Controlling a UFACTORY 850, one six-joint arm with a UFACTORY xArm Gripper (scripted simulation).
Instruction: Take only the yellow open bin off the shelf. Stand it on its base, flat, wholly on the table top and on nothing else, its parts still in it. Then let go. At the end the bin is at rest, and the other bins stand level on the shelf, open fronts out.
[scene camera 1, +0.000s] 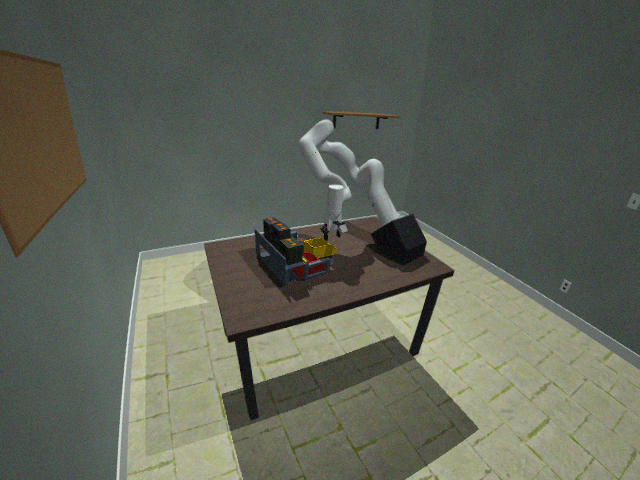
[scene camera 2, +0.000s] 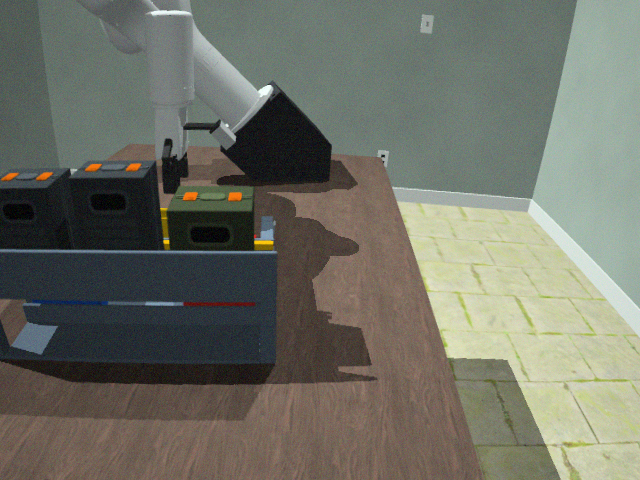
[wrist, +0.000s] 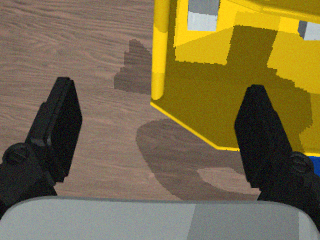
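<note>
Scene camera 2 shows my gripper (scene camera 2: 176, 184) and a green box (scene camera 2: 200, 218). The wrist view gives me my gripper (wrist: 160, 101) again, along with a yellow open bin (wrist: 199, 78). The green box is out of frame in the wrist view.
</note>
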